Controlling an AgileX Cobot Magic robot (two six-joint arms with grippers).
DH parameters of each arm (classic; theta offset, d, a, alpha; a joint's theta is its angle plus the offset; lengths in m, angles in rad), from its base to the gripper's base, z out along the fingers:
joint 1: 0 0.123 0 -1.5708
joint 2: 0.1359 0 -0.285 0
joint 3: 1.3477 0 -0.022 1.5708
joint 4: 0 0.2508 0 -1.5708
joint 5: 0 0 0.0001 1.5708
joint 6: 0 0.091 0 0
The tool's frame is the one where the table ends.
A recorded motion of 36 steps. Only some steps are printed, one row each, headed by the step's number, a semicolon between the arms.
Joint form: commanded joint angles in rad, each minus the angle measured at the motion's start. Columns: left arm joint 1, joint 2, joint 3, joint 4, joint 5, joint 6; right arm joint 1, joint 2, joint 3, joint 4, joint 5, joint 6.
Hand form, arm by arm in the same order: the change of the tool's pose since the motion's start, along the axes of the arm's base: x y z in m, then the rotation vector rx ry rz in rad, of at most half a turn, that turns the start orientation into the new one. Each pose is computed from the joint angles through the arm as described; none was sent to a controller.
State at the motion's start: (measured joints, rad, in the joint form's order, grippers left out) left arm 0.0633 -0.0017 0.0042 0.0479 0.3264 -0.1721; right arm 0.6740 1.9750 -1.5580 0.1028 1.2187 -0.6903
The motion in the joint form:
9: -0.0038 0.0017 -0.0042 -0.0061 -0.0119 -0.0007; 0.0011 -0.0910 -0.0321 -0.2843 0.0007 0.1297
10: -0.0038 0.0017 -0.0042 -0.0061 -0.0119 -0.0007; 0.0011 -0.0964 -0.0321 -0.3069 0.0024 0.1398
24: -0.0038 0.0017 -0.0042 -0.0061 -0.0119 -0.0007; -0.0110 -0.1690 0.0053 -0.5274 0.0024 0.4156
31: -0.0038 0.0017 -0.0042 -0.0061 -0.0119 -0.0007; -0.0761 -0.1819 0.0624 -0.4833 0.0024 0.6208
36: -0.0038 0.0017 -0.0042 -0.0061 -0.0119 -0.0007; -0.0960 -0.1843 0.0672 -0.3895 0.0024 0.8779
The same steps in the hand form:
9: 0.0003 -0.0004 0.0024 -0.0058 -0.0148 -0.0047; 0.0101 -0.0223 0.0446 -0.1266 -0.2631 -0.0531
10: 0.0003 -0.0004 0.0024 -0.0058 -0.0148 -0.0047; 0.0107 -0.0243 0.0471 -0.1395 -0.2804 -0.0581
24: 0.0003 -0.0004 0.0024 -0.0058 -0.0148 -0.0047; 0.0133 -0.0509 0.0704 -0.2264 -0.4594 -0.2943
31: 0.0003 -0.0004 0.0024 -0.0058 -0.0148 -0.0047; 0.0168 -0.0737 0.0585 -0.2087 -0.3959 -0.5644
36: 0.0003 -0.0004 0.0024 -0.0058 -0.0148 -0.0047; 0.0149 -0.0746 0.0555 -0.1223 -0.3165 -0.8665

